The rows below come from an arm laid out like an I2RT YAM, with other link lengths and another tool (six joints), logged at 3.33 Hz.
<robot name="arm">
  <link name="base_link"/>
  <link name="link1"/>
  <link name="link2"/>
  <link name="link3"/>
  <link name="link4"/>
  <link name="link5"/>
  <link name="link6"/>
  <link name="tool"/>
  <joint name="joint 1" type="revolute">
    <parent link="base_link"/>
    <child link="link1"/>
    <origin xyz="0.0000 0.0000 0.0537" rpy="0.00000 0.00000 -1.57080"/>
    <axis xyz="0 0 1"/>
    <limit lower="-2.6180" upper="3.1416"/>
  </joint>
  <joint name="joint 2" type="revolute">
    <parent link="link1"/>
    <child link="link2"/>
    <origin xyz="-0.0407 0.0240 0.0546" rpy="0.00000 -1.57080 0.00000"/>
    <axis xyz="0 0 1"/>
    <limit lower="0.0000" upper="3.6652"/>
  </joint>
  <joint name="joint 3" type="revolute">
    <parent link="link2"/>
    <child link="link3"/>
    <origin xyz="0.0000 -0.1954 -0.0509" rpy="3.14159 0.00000 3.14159"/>
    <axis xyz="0 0 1"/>
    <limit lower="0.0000" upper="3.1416"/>
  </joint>
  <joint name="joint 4" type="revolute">
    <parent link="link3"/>
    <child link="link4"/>
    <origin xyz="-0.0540 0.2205 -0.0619" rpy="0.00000 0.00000 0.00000"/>
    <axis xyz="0 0 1"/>
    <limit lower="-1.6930" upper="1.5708"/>
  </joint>
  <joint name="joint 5" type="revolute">
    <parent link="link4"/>
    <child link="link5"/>
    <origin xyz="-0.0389 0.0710 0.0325" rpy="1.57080 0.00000 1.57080"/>
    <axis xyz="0 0 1"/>
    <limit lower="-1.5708" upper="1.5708"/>
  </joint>
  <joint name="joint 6" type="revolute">
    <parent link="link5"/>
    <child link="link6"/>
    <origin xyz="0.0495 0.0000 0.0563" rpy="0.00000 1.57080 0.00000"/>
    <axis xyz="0 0 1"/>
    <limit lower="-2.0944" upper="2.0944"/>
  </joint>
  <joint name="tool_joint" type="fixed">
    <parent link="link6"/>
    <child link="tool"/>
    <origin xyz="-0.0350 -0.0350 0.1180" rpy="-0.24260 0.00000 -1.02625"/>
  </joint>
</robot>
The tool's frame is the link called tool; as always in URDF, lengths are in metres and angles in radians.
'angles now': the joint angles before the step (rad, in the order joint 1, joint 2, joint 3, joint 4, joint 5, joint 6). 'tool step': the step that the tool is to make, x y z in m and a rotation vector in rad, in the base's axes. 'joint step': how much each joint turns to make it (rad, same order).
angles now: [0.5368 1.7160 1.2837 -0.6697 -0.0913 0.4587]
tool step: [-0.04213 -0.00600 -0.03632 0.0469 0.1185 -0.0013]
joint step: [0.0046 -0.0564 -0.2377 0.1102 -0.0892 0.0482]
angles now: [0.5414 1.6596 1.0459 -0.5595 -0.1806 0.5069]
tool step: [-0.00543 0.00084 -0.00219 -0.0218 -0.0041 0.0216]
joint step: [0.0214 -0.0011 -0.0019 -0.0085 0.0191 -0.0082]
